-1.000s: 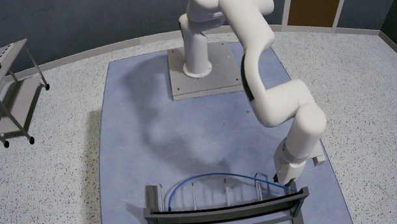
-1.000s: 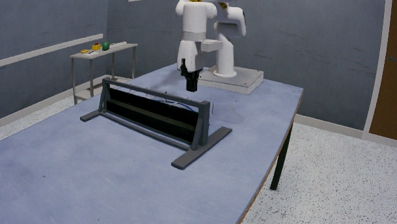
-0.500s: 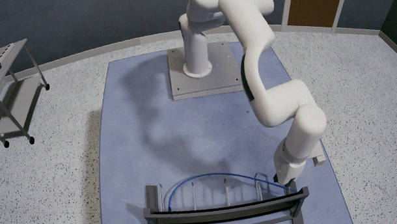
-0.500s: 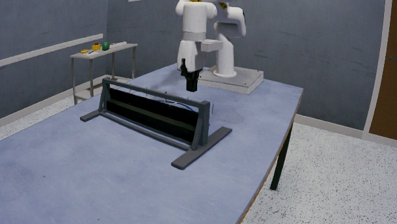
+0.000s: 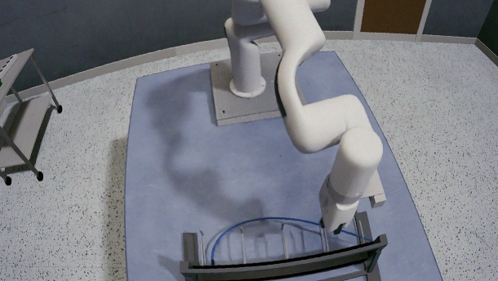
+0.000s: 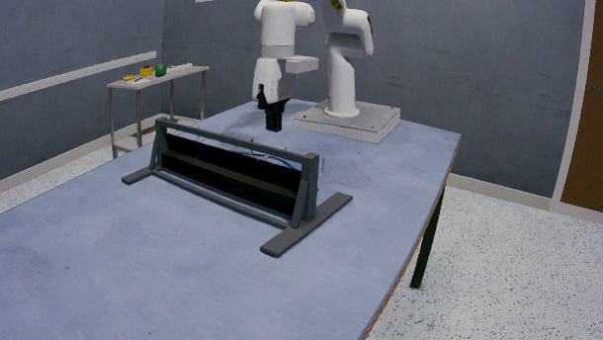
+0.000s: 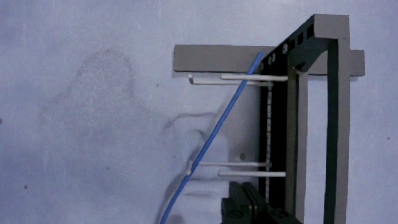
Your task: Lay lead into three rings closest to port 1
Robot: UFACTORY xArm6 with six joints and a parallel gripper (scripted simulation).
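The rack lies 11 cm to the right of my hand, 10 cm below it and 6 cm ahead of it.
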